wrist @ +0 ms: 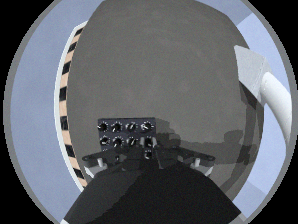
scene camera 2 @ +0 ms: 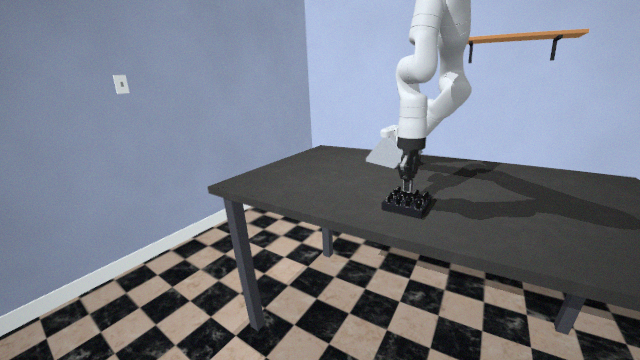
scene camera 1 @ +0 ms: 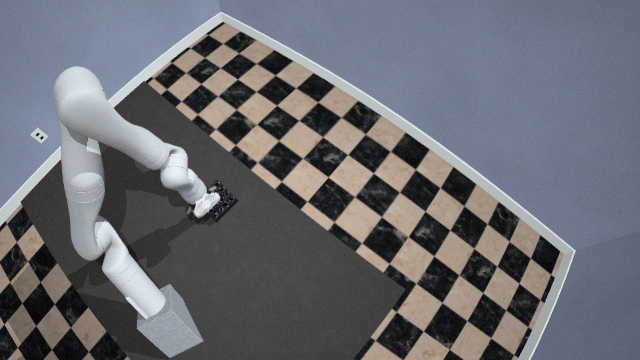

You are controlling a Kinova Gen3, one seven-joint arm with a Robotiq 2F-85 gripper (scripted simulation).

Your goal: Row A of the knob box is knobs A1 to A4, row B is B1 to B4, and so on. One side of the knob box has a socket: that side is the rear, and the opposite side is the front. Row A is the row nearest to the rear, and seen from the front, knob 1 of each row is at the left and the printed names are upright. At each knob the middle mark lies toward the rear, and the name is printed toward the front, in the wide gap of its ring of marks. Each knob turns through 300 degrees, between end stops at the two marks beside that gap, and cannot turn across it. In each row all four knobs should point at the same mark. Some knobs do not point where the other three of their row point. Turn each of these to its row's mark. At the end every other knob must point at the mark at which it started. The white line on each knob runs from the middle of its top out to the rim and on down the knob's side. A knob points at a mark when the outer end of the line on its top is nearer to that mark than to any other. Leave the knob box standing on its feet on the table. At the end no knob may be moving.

Labels:
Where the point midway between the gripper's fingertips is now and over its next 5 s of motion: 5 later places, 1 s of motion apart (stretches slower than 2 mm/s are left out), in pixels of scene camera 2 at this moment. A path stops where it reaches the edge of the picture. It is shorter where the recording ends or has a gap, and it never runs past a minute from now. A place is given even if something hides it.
My gripper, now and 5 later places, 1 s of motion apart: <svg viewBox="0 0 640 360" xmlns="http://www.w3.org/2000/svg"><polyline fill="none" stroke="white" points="407,191 409,180 408,178 408,174 408,172 407,173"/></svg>

